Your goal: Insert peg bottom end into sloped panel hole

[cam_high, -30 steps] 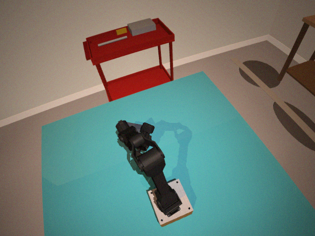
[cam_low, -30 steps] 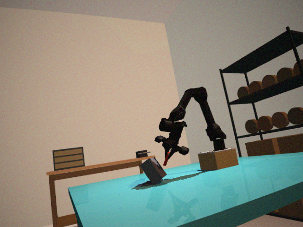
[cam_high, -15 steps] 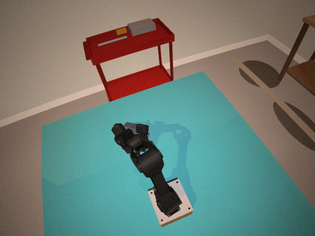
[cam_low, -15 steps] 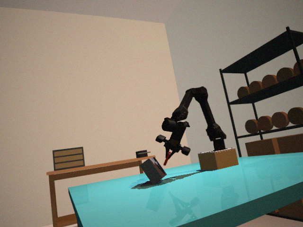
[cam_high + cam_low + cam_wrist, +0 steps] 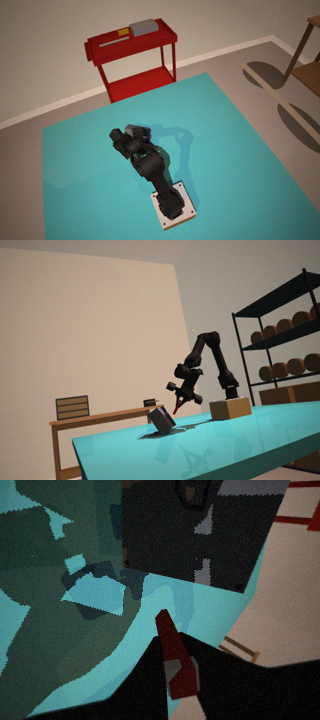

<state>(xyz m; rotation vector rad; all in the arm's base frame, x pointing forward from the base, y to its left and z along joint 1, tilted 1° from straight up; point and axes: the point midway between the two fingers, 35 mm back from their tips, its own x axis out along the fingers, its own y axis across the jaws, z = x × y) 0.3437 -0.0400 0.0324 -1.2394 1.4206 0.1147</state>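
My gripper tip is now 110 mm short of the grey sloped panel, 20 mm to the right of it and 40 mm above it. Round my gripper tip: red peg (10 mm to the left, 10 mm above).
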